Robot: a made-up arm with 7 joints.
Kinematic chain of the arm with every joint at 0, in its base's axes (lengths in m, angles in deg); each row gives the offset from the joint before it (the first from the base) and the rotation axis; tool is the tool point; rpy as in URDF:
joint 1: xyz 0 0 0.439 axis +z
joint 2: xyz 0 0 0 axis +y
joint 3: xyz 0 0 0.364 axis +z
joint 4: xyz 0.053 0 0 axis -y
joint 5: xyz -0.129 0 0.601 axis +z
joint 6: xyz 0 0 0 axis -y
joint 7: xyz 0.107 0 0 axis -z
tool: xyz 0 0 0 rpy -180 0 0
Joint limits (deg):
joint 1: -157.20..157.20
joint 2: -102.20..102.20
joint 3: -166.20..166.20
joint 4: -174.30..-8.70
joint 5: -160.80..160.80
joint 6: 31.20..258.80
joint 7: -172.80..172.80
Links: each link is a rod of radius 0.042 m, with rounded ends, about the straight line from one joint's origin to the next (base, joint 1, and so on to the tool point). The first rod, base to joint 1, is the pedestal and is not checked.
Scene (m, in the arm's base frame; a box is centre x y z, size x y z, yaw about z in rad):
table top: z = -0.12
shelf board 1: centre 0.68 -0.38 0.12 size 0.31 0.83 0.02 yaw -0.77
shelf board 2: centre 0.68 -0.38 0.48 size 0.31 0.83 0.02 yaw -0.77
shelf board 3: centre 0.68 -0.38 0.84 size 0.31 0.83 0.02 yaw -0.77
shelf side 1: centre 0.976 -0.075 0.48 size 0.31 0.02 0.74 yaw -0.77
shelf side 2: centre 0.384 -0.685 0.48 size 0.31 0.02 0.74 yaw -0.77
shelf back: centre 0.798 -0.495 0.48 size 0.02 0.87 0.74 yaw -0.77
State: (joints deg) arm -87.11 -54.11 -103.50 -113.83 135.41 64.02 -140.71
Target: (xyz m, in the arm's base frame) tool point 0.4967 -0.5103 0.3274
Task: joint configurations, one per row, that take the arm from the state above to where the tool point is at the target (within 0.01 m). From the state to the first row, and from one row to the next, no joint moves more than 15 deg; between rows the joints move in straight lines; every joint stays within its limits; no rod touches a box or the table.
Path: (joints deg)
1: -72.96 -57.20 -103.10 -120.91 135.17 64.80 -140.71
2: -58.80 -60.29 -102.71 -128.00 134.94 65.59 -140.71
3: -44.65 -63.38 -102.31 -135.08 134.70 66.37 -140.71
4: -30.50 -66.47 -101.91 -142.17 134.46 67.15 -140.71
5: -16.34 -69.56 -101.51 -149.25 134.23 67.93 -140.71
6: -2.19 -72.65 -101.12 -156.34 133.99 68.72 -140.71
7: 11.96 -75.74 -100.72 -163.42 133.75 69.50 -140.71
8: 25.57 -77.11 -101.23 -150.70 134.71 70.05 -140.71
9: 39.17 -78.48 -101.73 -137.98 135.67 70.60 -140.71
10: 52.78 -79.85 -102.24 -125.25 136.63 71.15 -140.71

